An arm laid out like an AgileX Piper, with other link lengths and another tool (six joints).
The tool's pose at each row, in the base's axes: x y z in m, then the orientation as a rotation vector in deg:
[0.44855, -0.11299, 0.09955, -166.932, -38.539, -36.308]
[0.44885, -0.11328, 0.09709, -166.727, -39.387, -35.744]
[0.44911, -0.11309, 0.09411, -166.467, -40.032, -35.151]
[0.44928, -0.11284, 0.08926, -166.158, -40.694, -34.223]
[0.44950, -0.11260, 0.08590, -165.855, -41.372, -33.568]
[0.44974, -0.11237, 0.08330, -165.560, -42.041, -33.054]
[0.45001, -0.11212, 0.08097, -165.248, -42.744, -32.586]
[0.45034, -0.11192, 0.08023, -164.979, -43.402, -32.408]
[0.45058, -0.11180, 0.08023, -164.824, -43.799, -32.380]
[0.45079, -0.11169, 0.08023, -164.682, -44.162, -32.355]
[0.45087, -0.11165, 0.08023, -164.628, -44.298, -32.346]
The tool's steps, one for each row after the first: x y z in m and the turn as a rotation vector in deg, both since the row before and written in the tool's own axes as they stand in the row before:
[-0.00089, 0.00037, 0.00230, 0.315, -0.321, -0.517]
[-0.00093, -0.00008, 0.00285, 0.386, -0.305, -0.380]
[-0.00171, -0.00017, 0.00454, 0.537, -0.486, -0.368]
[-0.00105, -0.00011, 0.00321, 0.434, -0.334, -0.401]
[-0.00072, -0.00008, 0.00252, 0.376, -0.256, -0.407]
[-0.00057, -0.00007, 0.00229, 0.369, -0.228, -0.434]
[0.00007, -0.00001, 0.00083, 0.235, -0.072, -0.426]
[0.00025, 0.00001, 0.00010, 0.107, 0.000, -0.263]
[0.00022, 0.00001, 0.00009, 0.097, 0.000, -0.241]
[0.00008, 0.00001, 0.00003, 0.037, 0.000, -0.090]

